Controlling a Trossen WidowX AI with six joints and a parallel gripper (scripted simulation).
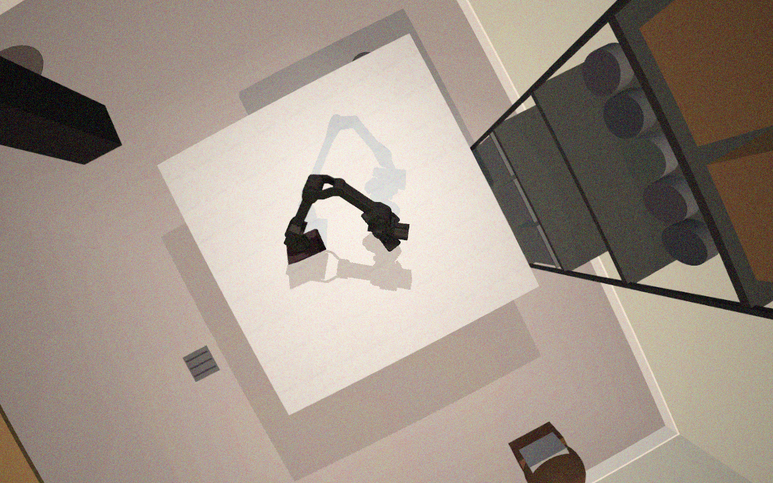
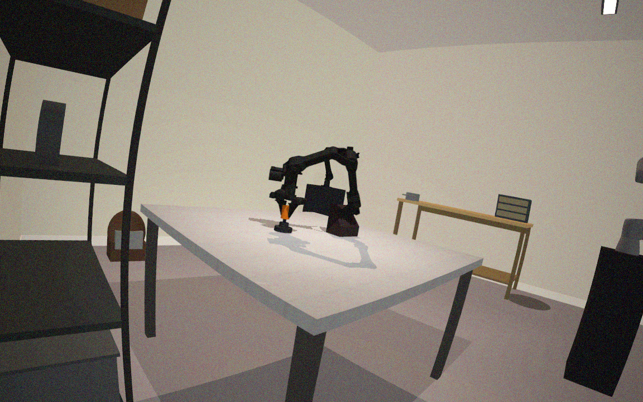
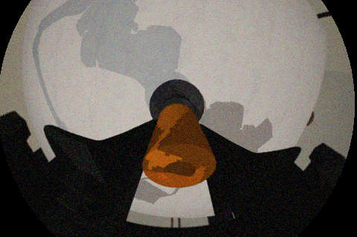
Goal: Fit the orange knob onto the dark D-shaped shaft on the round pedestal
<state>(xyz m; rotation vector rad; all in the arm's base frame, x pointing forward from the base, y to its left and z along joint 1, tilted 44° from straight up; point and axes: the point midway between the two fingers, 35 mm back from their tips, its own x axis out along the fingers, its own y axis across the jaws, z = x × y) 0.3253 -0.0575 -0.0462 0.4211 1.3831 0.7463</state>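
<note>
My gripper tip is now 2 cm below the orange knob. Round my gripper tip: dark round pedestal 4 cm below.
</note>
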